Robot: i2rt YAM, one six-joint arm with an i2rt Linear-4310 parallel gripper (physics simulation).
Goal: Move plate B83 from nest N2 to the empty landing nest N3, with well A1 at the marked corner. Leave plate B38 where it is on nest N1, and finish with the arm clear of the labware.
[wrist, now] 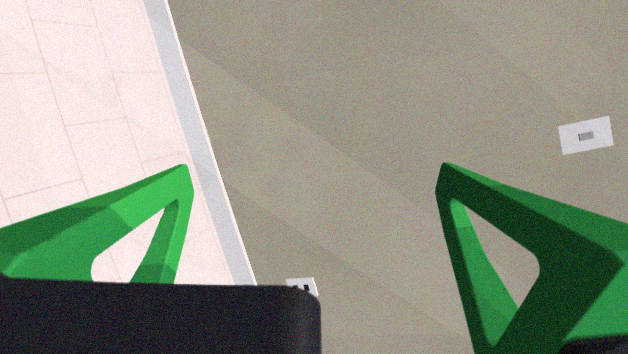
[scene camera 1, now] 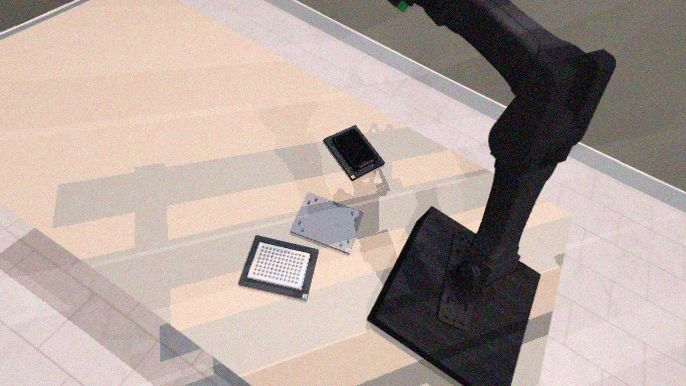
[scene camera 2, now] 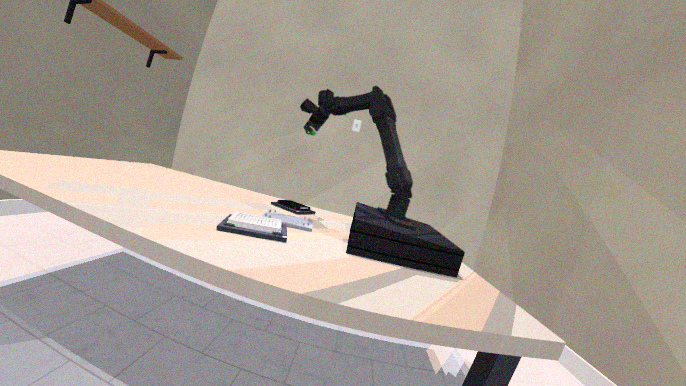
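A white well plate (scene camera 1: 279,265) (scene camera 2: 255,222) lies flat on a dark nest (scene camera 1: 310,269) (scene camera 2: 250,234). A black plate (scene camera 1: 354,146) (scene camera 2: 294,205) lies on another dark nest (scene camera 1: 348,171). Between them is the empty grey nest (scene camera 1: 327,225) (scene camera 2: 295,221), with small pegs and a pale mark at one corner. The plate labels and well A1 cannot be read, so I cannot tell which plate is B83. My gripper (wrist: 314,177) (scene camera 2: 311,132) is open and empty, high above the table and away from the labware. In scene camera 1 it is mostly cut off by the top edge.
The arm's black base block (scene camera 1: 420,300) (scene camera 2: 405,250) stands on the table (scene camera 1: 125,110) (scene camera 2: 125,220) beside the nests. A wall shelf (scene camera 2: 130,27) is at the upper left in scene camera 2. The wrist view shows floor, wall and a wall plate (wrist: 586,135).
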